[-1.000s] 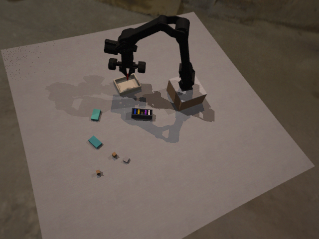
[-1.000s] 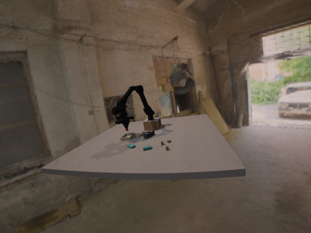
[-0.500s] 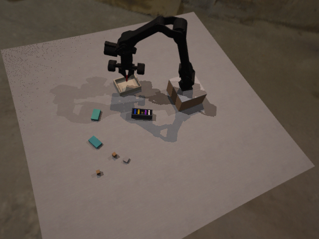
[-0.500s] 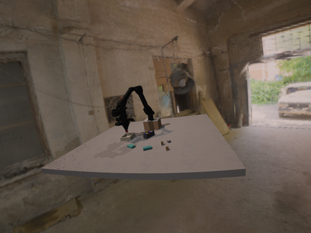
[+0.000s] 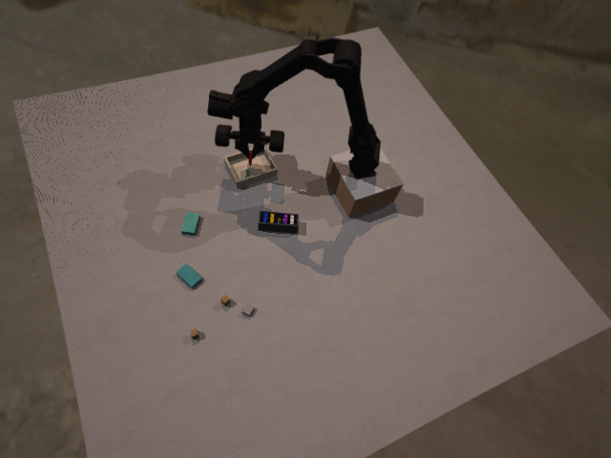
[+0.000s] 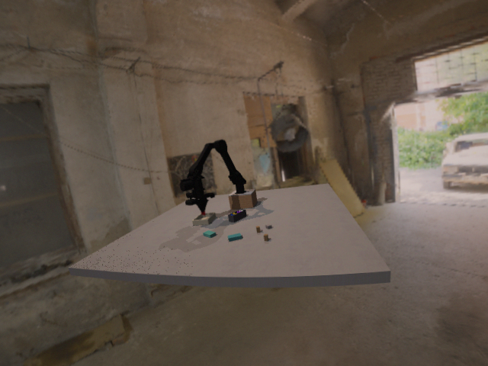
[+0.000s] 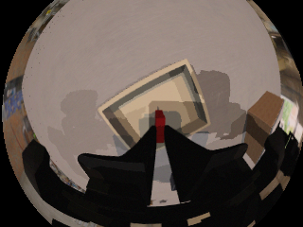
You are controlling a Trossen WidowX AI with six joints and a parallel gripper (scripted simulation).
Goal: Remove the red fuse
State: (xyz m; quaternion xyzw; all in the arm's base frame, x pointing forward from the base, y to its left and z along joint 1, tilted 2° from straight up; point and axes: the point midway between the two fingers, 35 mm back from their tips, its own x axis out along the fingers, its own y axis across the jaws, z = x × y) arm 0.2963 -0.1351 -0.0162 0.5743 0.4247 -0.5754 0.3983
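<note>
My gripper tip is 10 mm above the red fuse. The rest, counted from my gripper tip: shallow beige tray (50 mm below).
</note>
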